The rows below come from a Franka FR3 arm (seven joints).
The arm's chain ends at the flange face. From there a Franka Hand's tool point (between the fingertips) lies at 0.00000 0.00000 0.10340 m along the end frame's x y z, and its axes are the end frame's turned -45 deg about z.
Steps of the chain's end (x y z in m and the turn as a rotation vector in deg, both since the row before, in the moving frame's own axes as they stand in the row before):
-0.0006, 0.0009, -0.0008, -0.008, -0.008, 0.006
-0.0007, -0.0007, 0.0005, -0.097, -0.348, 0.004
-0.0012, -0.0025, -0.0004, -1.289, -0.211, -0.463
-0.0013, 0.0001, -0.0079, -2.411, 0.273, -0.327
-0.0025, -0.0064, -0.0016, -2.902, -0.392, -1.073
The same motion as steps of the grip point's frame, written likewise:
-0.0011, 0.0002, -0.0008, 0.000, -0.011, 0.006
-0.0006, -0.0013, 0.0005, 0.177, -0.315, 0.004
-0.0010, -0.0012, -0.0004, -0.762, -1.061, -0.463
-0.0037, 0.0026, -0.0080, -1.898, -1.512, -0.327
-0.0014, -0.0031, -0.0017, -1.775, -2.329, -1.073

